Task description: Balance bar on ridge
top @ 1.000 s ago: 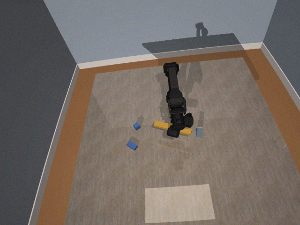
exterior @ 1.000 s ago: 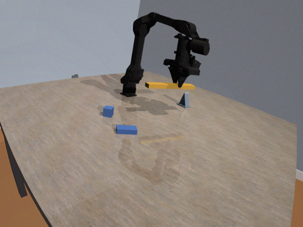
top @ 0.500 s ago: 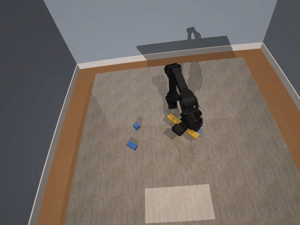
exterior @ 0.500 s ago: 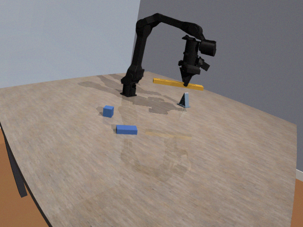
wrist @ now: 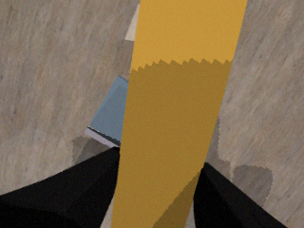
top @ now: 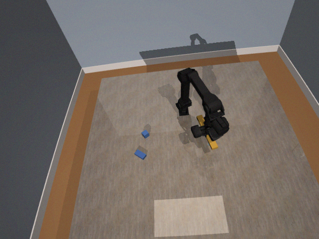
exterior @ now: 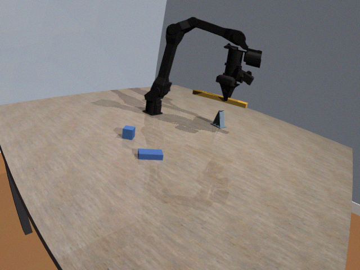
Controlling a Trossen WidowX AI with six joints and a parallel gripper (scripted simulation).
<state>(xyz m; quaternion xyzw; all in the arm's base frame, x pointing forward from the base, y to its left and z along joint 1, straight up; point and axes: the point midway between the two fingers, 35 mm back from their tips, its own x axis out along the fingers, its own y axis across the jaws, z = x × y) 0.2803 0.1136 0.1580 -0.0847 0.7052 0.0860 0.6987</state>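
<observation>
My gripper tip is 3 cm past the yellow bar and 1 cm to the left of it. The rest, counted from my gripper tip: blue cube 12 cm behind, 37 cm to the right, 11 cm below; then flat blue block 2 cm ahead, 40 cm to the right, 12 cm below.
</observation>
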